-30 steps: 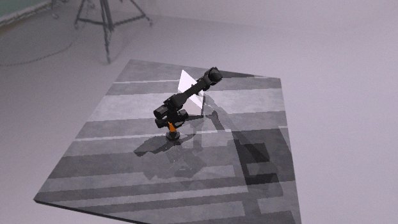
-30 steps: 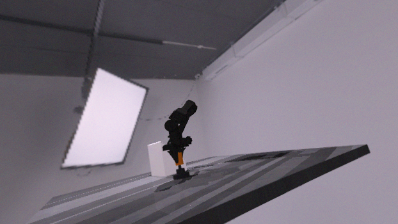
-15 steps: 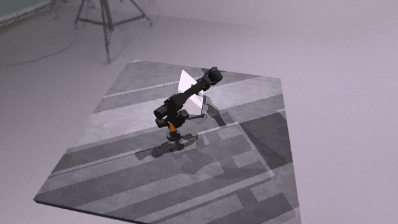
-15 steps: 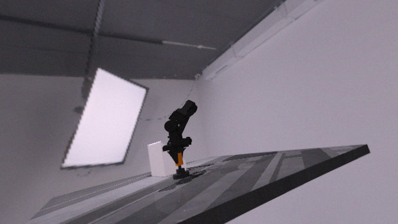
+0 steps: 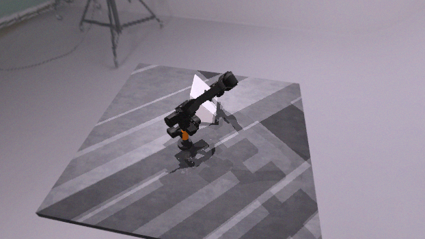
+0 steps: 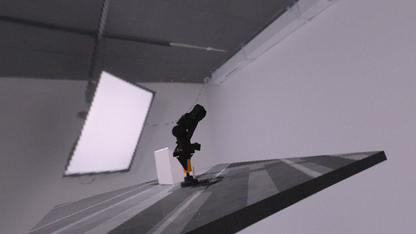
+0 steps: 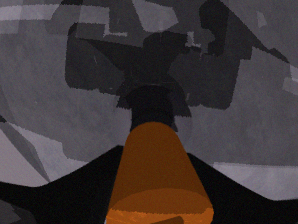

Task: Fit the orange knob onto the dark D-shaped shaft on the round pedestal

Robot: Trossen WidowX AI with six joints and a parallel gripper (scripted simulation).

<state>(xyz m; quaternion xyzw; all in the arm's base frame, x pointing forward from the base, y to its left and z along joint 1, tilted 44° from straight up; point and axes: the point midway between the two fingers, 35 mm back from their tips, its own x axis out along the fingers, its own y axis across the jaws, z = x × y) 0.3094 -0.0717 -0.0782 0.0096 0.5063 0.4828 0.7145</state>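
The orange knob lies 2 cm above my gripper tip. The rest, counted from my gripper tip: dark pedestal (4 cm below).
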